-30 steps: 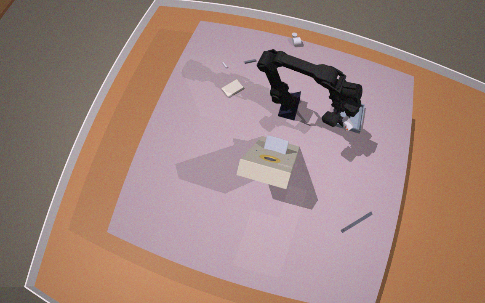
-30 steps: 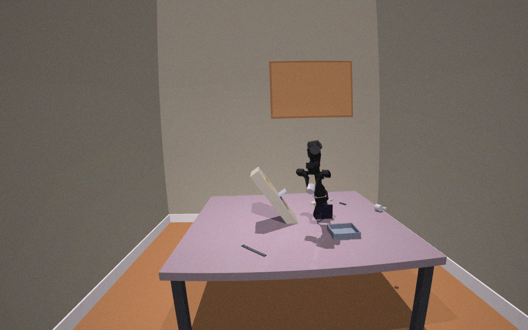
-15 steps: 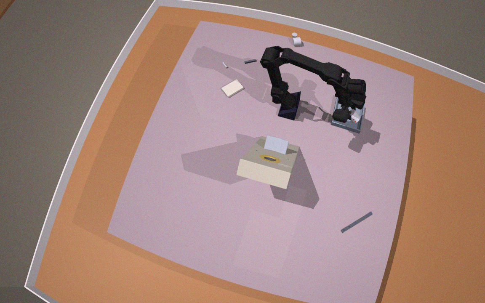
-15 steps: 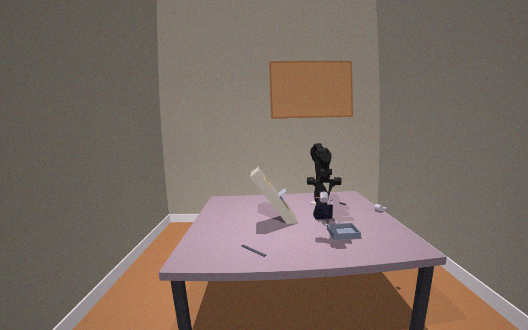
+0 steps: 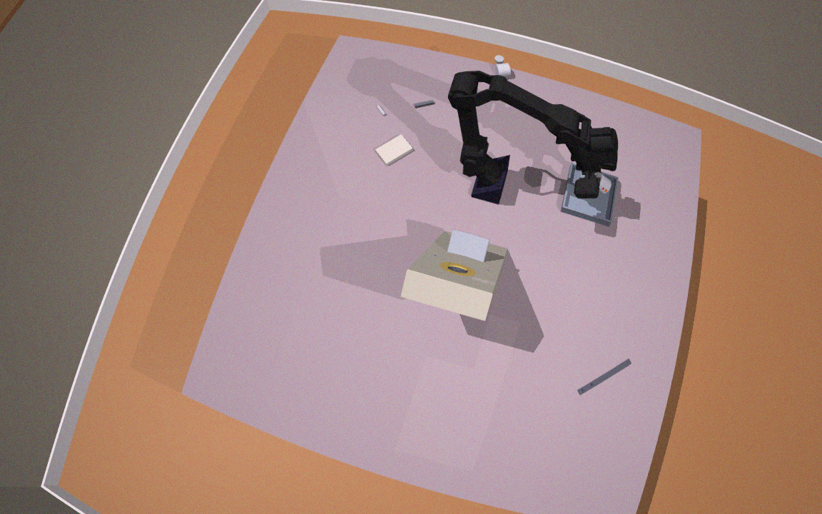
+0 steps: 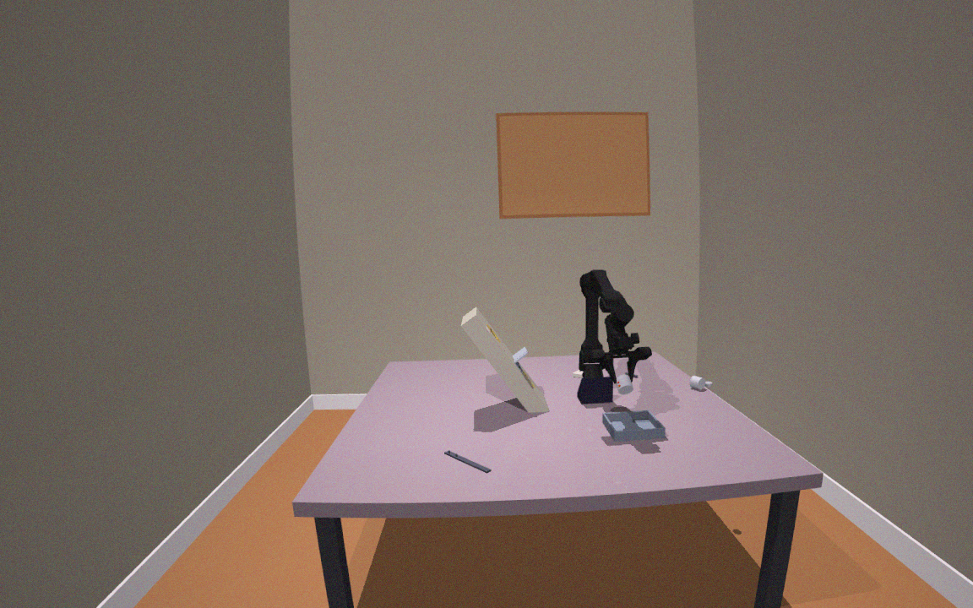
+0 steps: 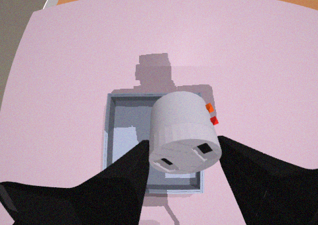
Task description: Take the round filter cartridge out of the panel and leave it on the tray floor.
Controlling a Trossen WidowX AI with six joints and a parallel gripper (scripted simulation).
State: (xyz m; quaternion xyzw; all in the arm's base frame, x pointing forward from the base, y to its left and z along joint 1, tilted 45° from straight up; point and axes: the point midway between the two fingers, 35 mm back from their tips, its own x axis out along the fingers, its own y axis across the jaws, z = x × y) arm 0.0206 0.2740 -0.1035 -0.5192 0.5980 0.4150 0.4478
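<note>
The grey tray is 14 cm below my gripper tip and 3 cm behind it. Round my gripper tip: cream pad: 58 cm to the right, 15 cm below, 7 cm behind; then white round filter cartridge: right at my gripper tip; then cream service panel: 32 cm to the right, 31 cm ahead, 2 cm above.
</note>
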